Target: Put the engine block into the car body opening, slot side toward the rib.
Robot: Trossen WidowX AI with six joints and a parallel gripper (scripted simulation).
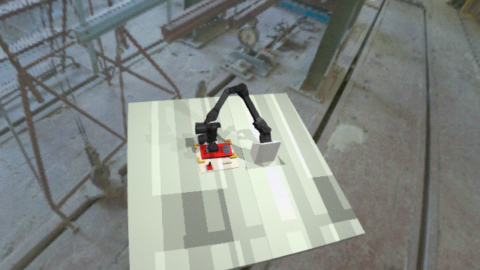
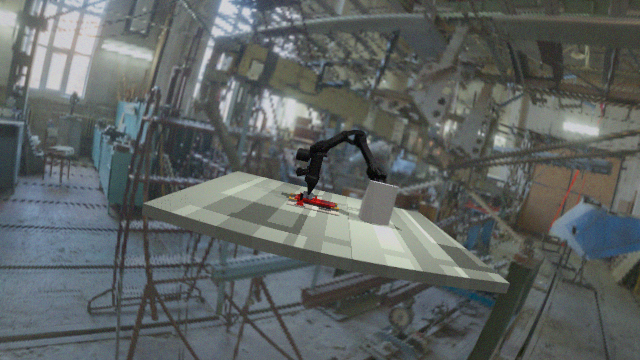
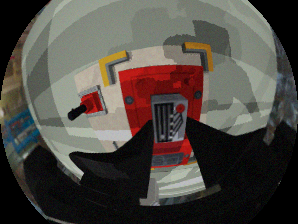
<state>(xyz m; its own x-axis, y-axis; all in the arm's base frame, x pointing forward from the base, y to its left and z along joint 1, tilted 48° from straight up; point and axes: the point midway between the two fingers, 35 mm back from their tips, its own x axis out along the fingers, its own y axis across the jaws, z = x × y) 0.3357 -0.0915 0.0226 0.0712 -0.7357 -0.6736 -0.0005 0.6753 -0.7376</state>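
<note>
Right now the engine block is 10 mm below my gripper tip.
</note>
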